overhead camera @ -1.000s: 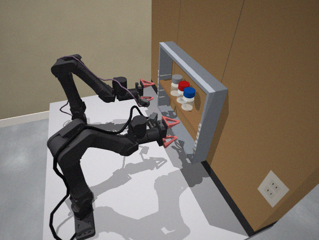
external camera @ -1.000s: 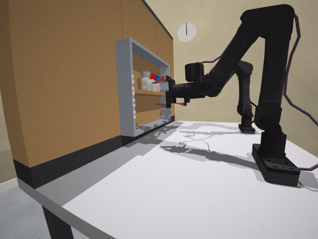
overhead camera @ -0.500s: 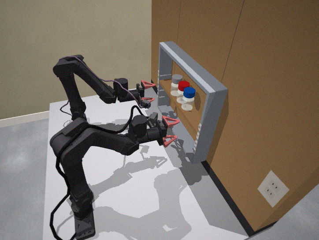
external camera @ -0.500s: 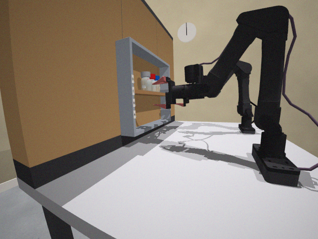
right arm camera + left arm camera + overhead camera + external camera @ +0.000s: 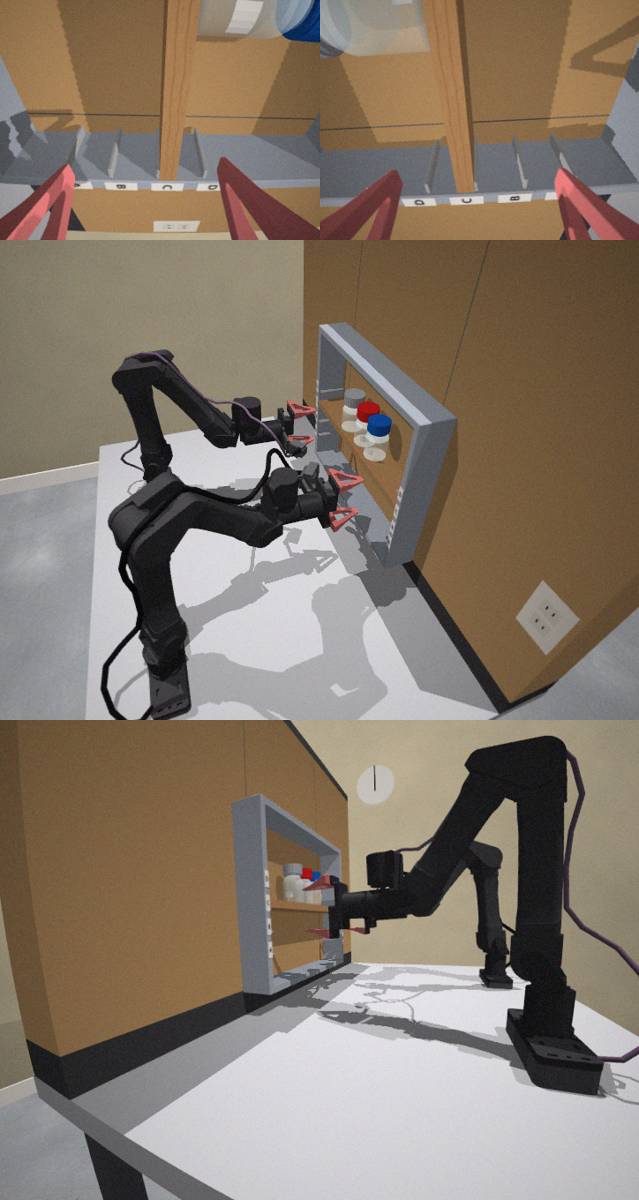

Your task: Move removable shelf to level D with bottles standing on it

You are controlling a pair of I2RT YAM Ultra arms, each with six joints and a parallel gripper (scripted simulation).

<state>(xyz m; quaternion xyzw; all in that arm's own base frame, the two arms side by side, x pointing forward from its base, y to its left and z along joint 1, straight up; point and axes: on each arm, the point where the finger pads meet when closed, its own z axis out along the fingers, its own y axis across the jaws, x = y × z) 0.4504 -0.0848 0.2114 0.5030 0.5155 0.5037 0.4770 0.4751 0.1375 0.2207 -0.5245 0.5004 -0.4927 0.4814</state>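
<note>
The blue-capped bottle is 80 mm ahead of my right hand, 90 mm to the left of it and 80 mm above it. The rest, counted from my right hand: wooden shelf (80 mm ahead, 160 mm to the left, 20 mm above); then grey wall rack (80 mm ahead, 160 mm to the left, 30 mm above); then red-capped bottle (80 mm ahead, 150 mm to the left, 80 mm above).
Right now the grey-capped bottle is 90 mm ahead of my left hand, 80 mm to the right of it and 70 mm above it. Round my left hand: wooden shelf 150 mm to the right, 100 mm ahead, 10 mm above; grey wall rack 140 mm to the right, 100 mm ahead, 30 mm above; red-capped bottle 150 mm to the right, 100 mm ahead, 70 mm above.
</note>
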